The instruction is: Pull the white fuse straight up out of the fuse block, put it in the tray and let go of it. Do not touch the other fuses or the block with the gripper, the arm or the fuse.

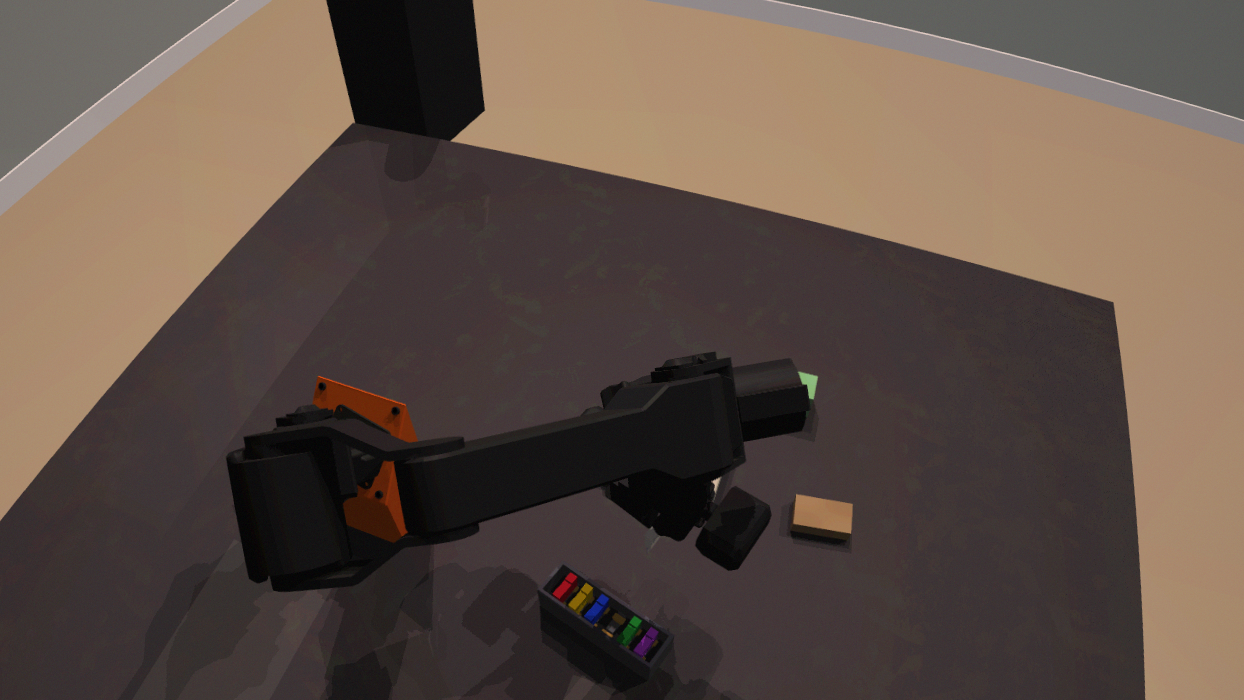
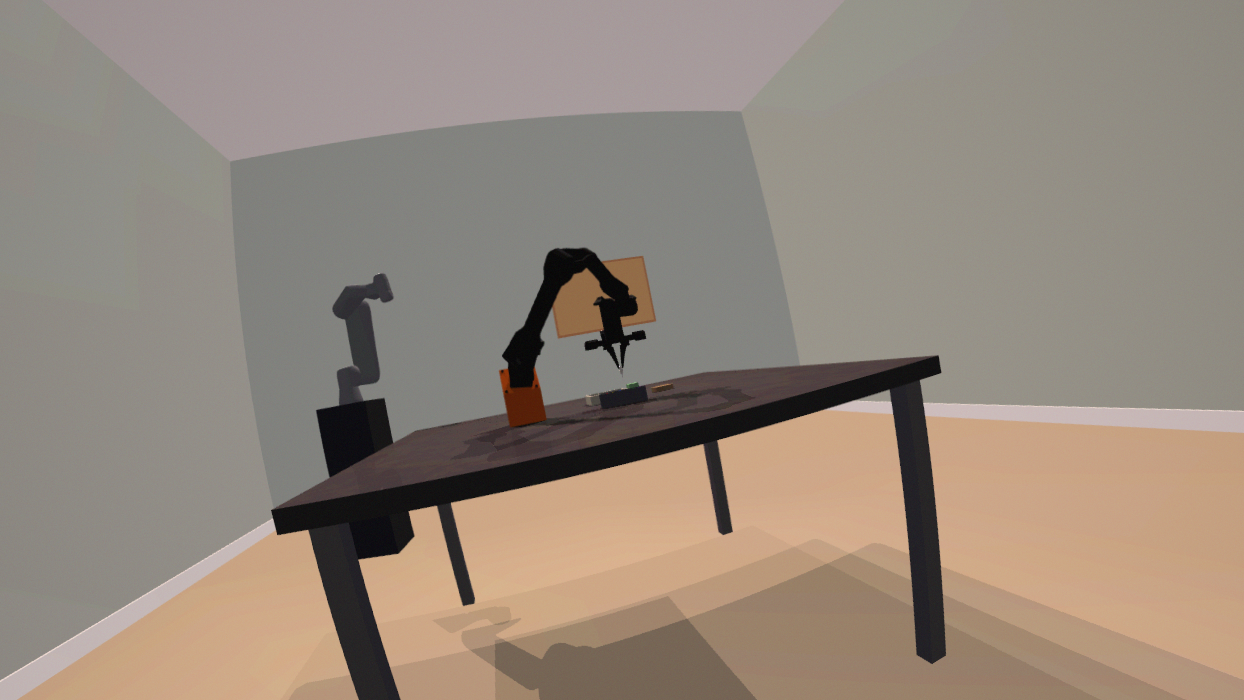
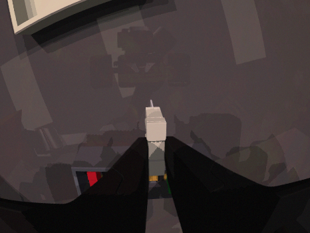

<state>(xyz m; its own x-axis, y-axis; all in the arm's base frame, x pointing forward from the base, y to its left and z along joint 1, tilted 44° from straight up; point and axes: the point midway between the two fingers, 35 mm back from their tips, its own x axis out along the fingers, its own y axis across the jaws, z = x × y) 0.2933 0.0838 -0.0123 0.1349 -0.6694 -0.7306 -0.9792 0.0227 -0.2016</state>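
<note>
The cream tray lies 5 cm behind my gripper tip, 14 cm to the left of it and 10 cm below it. Round my gripper tip: blue fuse (3 cm behind, 7 cm to the right, 8 cm below); white fuse (1 cm below); green fuse (1 cm ahead, 8 cm to the right, 8 cm below).
</note>
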